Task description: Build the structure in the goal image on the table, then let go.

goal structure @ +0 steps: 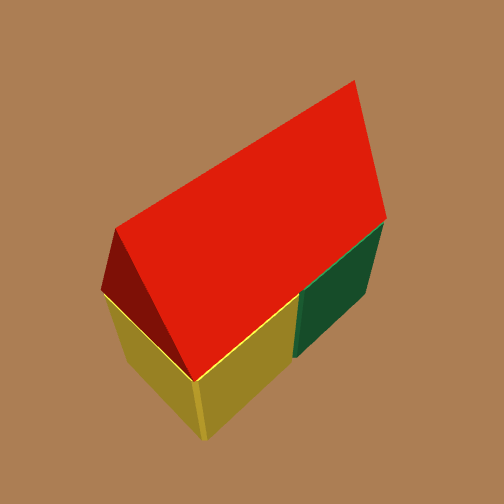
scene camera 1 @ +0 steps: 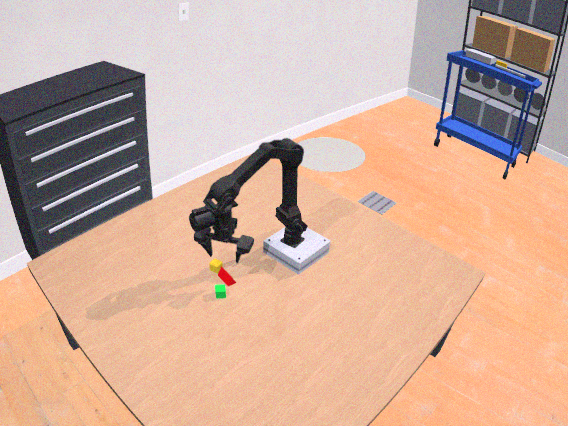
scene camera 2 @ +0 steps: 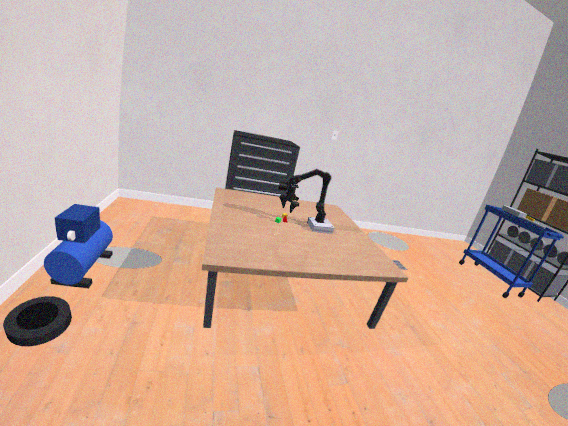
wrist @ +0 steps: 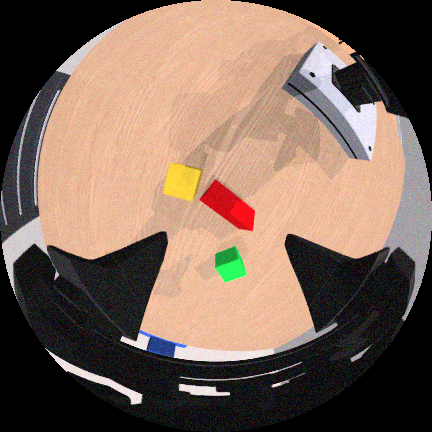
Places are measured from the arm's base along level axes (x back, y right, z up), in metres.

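Where they show: gripper, fingertip midpoint: (scene camera 1: 224,259) (scene camera 2: 286,210) (wrist: 228,239); arm's base, origin of the base link: (scene camera 1: 292,240) (scene camera 2: 319,221) (wrist: 346,86).
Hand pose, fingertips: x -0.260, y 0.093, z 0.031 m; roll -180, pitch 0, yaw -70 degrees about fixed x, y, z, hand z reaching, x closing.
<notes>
Each offset is from my fingertips to the centre of the thing. Level surfaces: height alone.
A yellow cube @(dx +0.015, dy +0.054, dz -0.070 m) (scene camera 1: 215,265) (scene camera 2: 285,215) (wrist: 182,182) sits on the table @(dz -0.086 m) (scene camera 1: 300,350) (scene camera 2: 280,250) (wrist: 100,150). A red oblong block @(dx +0.002, dy -0.006, dz -0.070 m) (scene camera 1: 227,277) (scene camera 2: 285,219) (wrist: 227,205) lies flat beside it; in the wrist view a small gap shows between them. A green cube @(dx -0.072, dy -0.041, dz -0.070 m) (scene camera 1: 220,291) (scene camera 2: 278,220) (wrist: 230,264) sits apart from both, on the other side of the red block from the yellow cube. My gripper (scene camera 1: 224,257) (scene camera 2: 287,209) (wrist: 228,239) is wide open and empty, above the table near the blocks. In the wrist view the green cube shows between the fingertips.
The arm's pale base plate (scene camera 1: 312,244) (scene camera 2: 321,226) (wrist: 320,107) stands on the table, to the right of the blocks in both scene views. A dark drawer cabinet (scene camera 1: 90,155) (scene camera 2: 262,162) stands behind the table. A blue cart (scene camera 1: 482,135) (scene camera 2: 500,267) stands on the floor at the right.
</notes>
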